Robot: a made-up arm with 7 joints.
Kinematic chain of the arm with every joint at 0, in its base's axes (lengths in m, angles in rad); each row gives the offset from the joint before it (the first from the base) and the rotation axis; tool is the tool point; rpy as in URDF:
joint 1: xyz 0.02 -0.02 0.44 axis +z
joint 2: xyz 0.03 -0.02 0 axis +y
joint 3: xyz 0.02 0 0.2 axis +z
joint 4: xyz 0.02 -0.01 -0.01 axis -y
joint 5: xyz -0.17 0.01 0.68 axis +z
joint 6: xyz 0 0.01 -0.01 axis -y
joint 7: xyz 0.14 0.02 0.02 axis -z
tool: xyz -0.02 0.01 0 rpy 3.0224 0.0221 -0.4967
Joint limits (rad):
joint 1: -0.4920..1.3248
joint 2: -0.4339..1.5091
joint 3: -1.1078..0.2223
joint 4: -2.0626..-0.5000
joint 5: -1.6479..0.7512
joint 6: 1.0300..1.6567
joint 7: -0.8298..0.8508
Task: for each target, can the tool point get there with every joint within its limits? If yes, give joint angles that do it. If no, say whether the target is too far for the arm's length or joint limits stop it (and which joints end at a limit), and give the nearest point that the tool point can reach.
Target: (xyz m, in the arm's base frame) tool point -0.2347 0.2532 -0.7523
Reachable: no: too far | nearest point -0.1166 0.2299 -0.3951 | short by 0.377 m
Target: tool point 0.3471 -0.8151 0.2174
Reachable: yes | joints -0.2829 0.6190 -0.9586 -1.8864 -0.2339 1.5737 0.5067
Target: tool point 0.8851 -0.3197 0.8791
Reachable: yes | joints -0.2101 0.5271 -0.2506 -0.8467 -1.0036 1.5369 0.4389
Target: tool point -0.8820 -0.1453 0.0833
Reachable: no: joint limits stop it (at a limit: joint 1, joint 2, joint 4, joint 6, joint 7) | nearest point -0.3461 -0.6059 0.0403 | short by 0.708 m
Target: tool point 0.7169 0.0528 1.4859
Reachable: no: too far | nearest point 0.6027 0.0409 1.3067 | short by 0.213 m
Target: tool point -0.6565 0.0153 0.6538
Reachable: no: joint limits stop it (at a limit: joint 1, joint 2, joint 3, joint 4, joint 5, joint 6) | nearest point -0.3569 -0.1410 1.3374 | short by 0.763 m
